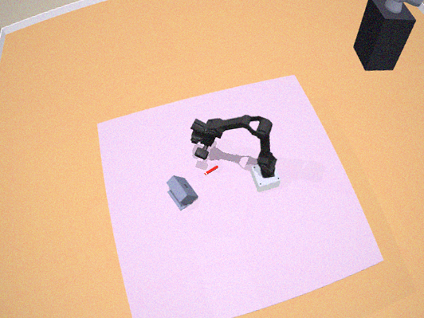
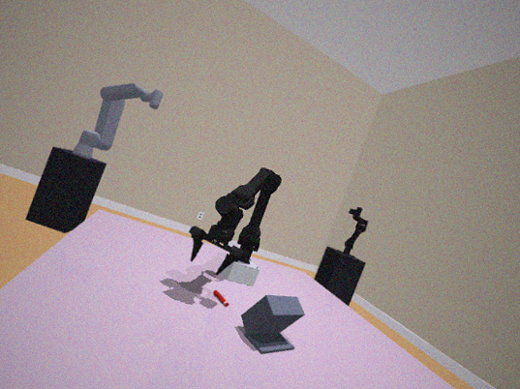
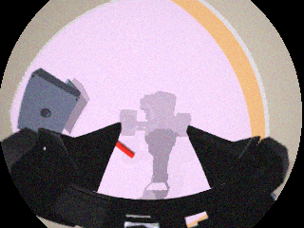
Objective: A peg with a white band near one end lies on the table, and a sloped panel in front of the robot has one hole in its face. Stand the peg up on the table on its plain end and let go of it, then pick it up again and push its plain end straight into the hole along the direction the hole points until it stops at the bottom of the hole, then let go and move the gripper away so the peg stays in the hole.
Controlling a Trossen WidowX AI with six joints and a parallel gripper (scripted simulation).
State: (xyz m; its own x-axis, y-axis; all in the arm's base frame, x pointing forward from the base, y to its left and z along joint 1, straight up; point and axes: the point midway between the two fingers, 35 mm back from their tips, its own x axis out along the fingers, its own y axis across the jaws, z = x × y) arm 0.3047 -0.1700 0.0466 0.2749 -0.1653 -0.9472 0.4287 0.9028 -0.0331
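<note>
Right now the red peg is 20 mm behind my gripper tip, 100 mm to the left of it and 90 mm below it. Round my gripper tip: sloped panel: 120 mm ahead, 210 mm to the left, 30 mm below.
</note>
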